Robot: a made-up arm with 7 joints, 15 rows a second.
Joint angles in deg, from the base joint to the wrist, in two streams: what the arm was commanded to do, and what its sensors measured. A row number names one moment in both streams.
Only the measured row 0 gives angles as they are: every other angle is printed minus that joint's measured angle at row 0.
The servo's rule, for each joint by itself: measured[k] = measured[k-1] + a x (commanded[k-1-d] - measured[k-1]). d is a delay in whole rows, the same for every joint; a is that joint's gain. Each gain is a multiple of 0.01, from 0.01 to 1. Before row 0 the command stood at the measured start. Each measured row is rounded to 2 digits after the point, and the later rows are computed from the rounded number. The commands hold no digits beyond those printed.
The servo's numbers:
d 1
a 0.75 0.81 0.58 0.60 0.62 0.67 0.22
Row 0, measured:
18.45, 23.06, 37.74, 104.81, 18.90, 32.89, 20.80
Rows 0 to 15, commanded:
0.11, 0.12, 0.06, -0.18, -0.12, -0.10, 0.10
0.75, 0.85, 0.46, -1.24, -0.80, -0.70, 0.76
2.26, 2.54, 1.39, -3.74, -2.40, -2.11, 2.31
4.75, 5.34, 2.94, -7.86, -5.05, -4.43, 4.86
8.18, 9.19, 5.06, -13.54, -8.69, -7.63, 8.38
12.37, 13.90, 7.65, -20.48, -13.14, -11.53, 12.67
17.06, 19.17, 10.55, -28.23, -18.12, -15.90, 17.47
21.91, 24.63, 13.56, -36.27, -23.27, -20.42, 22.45
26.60, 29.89, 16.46, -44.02, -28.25, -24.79, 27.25
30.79, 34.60, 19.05, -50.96, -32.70, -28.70, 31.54
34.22, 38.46, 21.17, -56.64, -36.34, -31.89, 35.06
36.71, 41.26, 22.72, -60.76, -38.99, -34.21, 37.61
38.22, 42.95, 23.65, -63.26, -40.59, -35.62, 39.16
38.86, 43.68, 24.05, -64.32, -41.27, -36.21, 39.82
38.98, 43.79, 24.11, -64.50, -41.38, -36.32, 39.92
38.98, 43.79, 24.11, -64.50, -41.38, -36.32, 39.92
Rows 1 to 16, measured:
0.00, 0.00, 0.00, 0.00, 0.00, 0.00, 0.00
0.08, 0.10, 0.03, -0.11, -0.07, -0.07, 0.02
0.58, 0.71, 0.28, -0.79, -0.52, -0.49, 0.18
1.84, 2.19, 0.92, -2.56, -1.69, -1.58, 0.65
4.02, 4.74, 2.09, -5.74, -3.77, -3.49, 1.58
7.14, 8.34, 3.81, -10.42, -6.82, -6.26, 3.08
11.06, 12.84, 6.04, -16.46, -10.74, -9.79, 5.19
15.56, 17.97, 8.66, -23.52, -15.32, -13.88, 7.89
20.32, 23.36, 11.50, -31.17, -20.25, -18.26, 11.09
25.03, 28.65, 14.38, -38.88, -25.21, -22.64, 14.65
29.35, 33.47, 17.09, -46.13, -29.85, -26.70, 18.37
33.00, 37.51, 19.46, -52.44, -33.87, -30.18, 22.04
35.78, 40.55, 21.35, -57.43, -37.04, -32.88, 25.47
37.61, 42.49, 22.68, -60.93, -39.24, -34.72, 28.48
38.55, 43.45, 23.47, -62.96, -40.50, -35.72, 30.97
38.87, 43.73, 23.84, -63.88, -41.05, -36.12, 32.94

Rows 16 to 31, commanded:
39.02, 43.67, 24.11, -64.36, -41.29, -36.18, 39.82
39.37, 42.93, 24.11, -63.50, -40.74, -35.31, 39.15
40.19, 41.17, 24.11, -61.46, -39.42, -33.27, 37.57
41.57, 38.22, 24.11, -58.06, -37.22, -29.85, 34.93
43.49, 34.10, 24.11, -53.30, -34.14, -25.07, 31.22
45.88, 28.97, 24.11, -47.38, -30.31, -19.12, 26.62
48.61, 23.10, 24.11, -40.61, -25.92, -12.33, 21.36
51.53, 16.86, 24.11, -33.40, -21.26, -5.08, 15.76
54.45, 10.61, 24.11, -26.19, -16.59, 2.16, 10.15
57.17, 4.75, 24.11, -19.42, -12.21, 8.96, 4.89
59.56, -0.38, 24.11, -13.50, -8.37, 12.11, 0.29
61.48, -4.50, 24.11, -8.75, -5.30, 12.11, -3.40
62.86, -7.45, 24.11, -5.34, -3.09, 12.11, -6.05
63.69, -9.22, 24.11, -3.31, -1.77, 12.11, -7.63
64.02, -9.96, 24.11, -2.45, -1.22, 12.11, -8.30
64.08, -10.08, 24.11, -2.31, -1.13, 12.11, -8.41
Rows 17 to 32, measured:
38.95, 43.78, 24.00, -64.25, -41.25, -36.25, 34.48
39.00, 43.69, 24.06, -64.32, -41.27, -36.20, 35.65
39.28, 43.07, 24.09, -63.83, -40.94, -35.60, 36.42
39.96, 41.53, 24.10, -62.41, -40.00, -34.04, 36.67
41.17, 38.85, 24.11, -59.80, -38.28, -31.23, 36.29
42.91, 35.00, 24.11, -55.90, -35.71, -27.10, 35.17
45.14, 30.12, 24.11, -50.79, -32.36, -21.75, 33.29
47.74, 24.43, 24.11, -44.68, -28.37, -15.44, 30.67
50.58, 18.30, 24.11, -37.91, -23.96, -8.50, 27.39
53.48, 12.07, 24.11, -30.88, -19.39, -1.36, 23.60
56.25, 6.14, 24.11, -24.00, -14.94, 5.55, 19.48
58.73, 0.86, 24.11, -17.70, -10.87, 9.95, 15.26
60.79, -3.48, 24.11, -12.33, -7.42, 11.40, 11.15
62.34, -6.70, 24.11, -8.14, -4.74, 11.88, 7.37
63.35, -8.74, 24.11, -5.24, -2.90, 12.03, 4.07
63.85, -9.73, 24.11, -3.57, -1.86, 12.08, 1.35

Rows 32 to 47, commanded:
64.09, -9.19, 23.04, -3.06, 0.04, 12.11, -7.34
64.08, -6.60, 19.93, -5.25, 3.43, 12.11, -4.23
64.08, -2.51, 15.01, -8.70, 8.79, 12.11, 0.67
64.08, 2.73, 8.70, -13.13, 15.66, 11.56, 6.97
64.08, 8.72, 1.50, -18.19, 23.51, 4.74, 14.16
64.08, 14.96, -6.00, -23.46, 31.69, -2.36, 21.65
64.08, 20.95, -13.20, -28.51, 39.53, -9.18, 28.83
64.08, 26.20, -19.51, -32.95, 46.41, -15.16, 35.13
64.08, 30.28, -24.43, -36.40, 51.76, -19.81, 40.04
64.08, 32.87, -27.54, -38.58, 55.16, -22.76, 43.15
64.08, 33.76, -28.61, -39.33, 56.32, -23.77, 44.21
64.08, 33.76, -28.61, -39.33, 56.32, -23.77, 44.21
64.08, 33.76, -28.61, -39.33, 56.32, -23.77, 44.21
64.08, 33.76, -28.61, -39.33, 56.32, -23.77, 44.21
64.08, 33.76, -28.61, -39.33, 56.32, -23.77, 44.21
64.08, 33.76, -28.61, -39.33, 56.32, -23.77, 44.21
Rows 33 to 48, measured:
64.02, -10.01, 24.11, -2.81, -1.41, 12.10, -0.80
64.07, -9.35, 23.49, -2.96, -0.51, 12.11, -2.24
64.08, -7.12, 21.43, -4.33, 1.93, 12.11, -2.68
64.08, -3.39, 17.71, -6.95, 6.18, 12.11, -1.94
64.08, 1.57, 12.48, -10.66, 12.06, 11.74, 0.02
64.08, 7.36, 6.11, -15.18, 19.16, 7.05, 3.13
64.08, 13.52, -0.91, -20.15, 26.93, 0.75, 7.20
64.08, 19.54, -8.04, -25.17, 34.74, -5.90, 11.96
64.08, 24.93, -14.69, -29.84, 41.98, -12.10, 17.06
64.08, 29.26, -20.34, -33.78, 48.04, -17.27, 22.12
64.08, 32.18, -24.52, -36.66, 52.45, -20.95, 26.75
64.08, 33.46, -26.89, -38.26, 54.85, -22.84, 30.59
64.08, 33.70, -27.89, -38.90, 55.76, -23.46, 33.59
64.08, 33.75, -28.31, -39.16, 56.11, -23.67, 35.93
64.08, 33.76, -28.48, -39.26, 56.24, -23.74, 37.75
64.08, 33.76, -28.56, -39.30, 56.29, -23.76, 39.17

